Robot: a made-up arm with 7 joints.
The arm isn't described. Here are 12 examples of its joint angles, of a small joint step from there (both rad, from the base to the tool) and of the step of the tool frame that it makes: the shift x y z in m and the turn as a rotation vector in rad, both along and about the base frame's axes.
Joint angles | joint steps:
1: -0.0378 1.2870 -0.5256 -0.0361 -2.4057 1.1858 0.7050 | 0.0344 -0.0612 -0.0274 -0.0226 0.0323 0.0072 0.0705
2: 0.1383 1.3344 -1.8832 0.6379 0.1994 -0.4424 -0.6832 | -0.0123 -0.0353 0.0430 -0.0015 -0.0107 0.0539 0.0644
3: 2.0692 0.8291 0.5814 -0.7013 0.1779 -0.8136 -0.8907 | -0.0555 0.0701 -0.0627 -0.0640 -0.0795 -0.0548 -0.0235
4: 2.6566 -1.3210 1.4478 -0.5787 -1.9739 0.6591 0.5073 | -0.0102 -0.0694 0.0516 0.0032 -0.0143 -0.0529 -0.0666
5: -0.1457 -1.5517 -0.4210 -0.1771 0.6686 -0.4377 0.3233 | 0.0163 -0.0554 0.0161 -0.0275 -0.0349 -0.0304 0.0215
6: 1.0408 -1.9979 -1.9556 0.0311 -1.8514 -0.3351 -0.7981 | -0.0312 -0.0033 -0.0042 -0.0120 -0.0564 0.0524 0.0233
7: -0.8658 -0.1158 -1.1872 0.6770 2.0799 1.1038 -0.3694 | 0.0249 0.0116 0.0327 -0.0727 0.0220 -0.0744 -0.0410
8: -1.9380 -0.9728 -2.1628 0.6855 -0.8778 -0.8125 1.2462 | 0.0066 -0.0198 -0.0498 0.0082 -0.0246 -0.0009 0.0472
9: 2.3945 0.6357 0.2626 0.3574 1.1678 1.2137 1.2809 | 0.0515 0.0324 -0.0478 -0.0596 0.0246 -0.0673 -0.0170
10: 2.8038 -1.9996 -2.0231 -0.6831 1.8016 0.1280 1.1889 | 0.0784 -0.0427 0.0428 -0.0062 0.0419 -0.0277 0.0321
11: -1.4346 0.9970 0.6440 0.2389 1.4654 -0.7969 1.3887 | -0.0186 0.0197 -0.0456 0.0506 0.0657 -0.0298 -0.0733
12: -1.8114 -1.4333 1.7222 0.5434 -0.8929 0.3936 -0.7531 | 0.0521 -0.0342 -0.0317 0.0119 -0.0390 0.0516 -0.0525
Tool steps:
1: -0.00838 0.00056 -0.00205 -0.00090 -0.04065 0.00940
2: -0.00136 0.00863 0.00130 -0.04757 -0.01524 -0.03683
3: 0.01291 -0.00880 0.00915 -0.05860 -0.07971 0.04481
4: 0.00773 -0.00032 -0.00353 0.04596 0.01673 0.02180
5: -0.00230 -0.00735 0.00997 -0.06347 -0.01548 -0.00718
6: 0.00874 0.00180 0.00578 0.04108 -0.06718 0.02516
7: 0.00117 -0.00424 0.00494 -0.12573 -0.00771 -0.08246
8: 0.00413 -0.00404 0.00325 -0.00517 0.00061 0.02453
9: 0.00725 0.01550 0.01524 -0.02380 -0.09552 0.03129
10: 0.00625 0.00976 -0.00896 0.07584 0.00034 -0.07250
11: 0.00378 -0.00085 0.00952 -0.06230 -0.02359 0.04130
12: 0.01220 -0.00011 -0.01285 -0.09882 -0.09102 -0.08006
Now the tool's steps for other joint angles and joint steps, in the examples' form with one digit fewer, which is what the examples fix.
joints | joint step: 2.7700 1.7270 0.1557 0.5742 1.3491 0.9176 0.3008 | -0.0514 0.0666 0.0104 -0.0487 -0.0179 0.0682 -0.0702
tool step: -0.0130 0.0117 0.0139 -0.1807 -0.0565 -0.0207
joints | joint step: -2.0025 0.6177 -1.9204 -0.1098 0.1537 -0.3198 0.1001 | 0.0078 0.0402 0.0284 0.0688 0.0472 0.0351 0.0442
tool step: -0.0105 -0.0009 0.0026 0.0229 0.0804 -0.0647
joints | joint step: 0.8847 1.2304 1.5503 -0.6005 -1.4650 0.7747 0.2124 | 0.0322 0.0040 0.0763 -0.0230 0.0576 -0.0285 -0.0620
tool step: -0.0187 0.0098 -0.0124 0.0317 -0.0866 -0.0557
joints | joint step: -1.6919 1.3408 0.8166 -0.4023 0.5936 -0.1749 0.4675 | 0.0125 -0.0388 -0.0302 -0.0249 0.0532 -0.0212 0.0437
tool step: -0.0004 -0.0155 0.0040 0.0723 0.0028 0.0766
